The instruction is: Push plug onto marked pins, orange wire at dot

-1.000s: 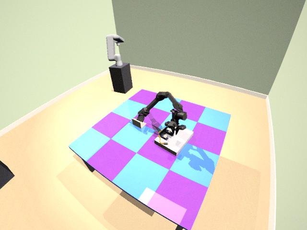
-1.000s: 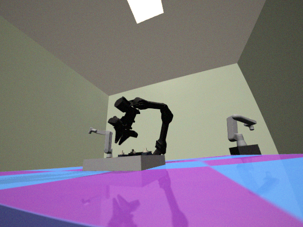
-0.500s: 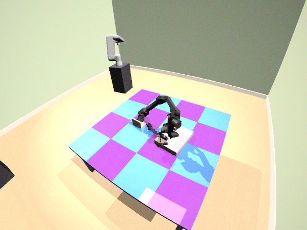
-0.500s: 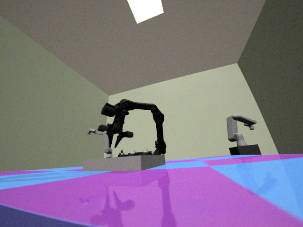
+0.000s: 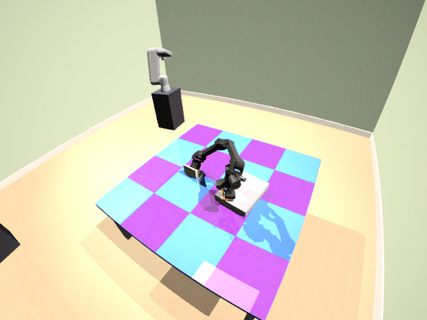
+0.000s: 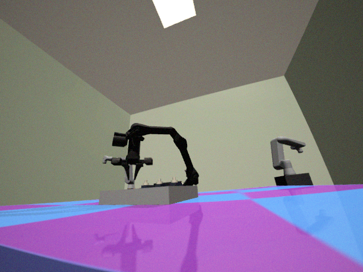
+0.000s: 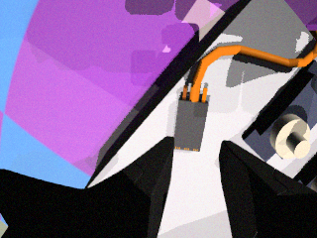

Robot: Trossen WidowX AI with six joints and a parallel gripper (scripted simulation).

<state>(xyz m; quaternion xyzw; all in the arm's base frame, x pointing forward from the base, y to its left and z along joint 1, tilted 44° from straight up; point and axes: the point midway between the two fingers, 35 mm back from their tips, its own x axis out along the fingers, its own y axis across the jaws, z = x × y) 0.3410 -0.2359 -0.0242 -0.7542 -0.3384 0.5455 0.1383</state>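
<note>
Right now my gripper tip is 110 mm to the right of the holder, 90 mm short of it and 70 mm above it.
</note>
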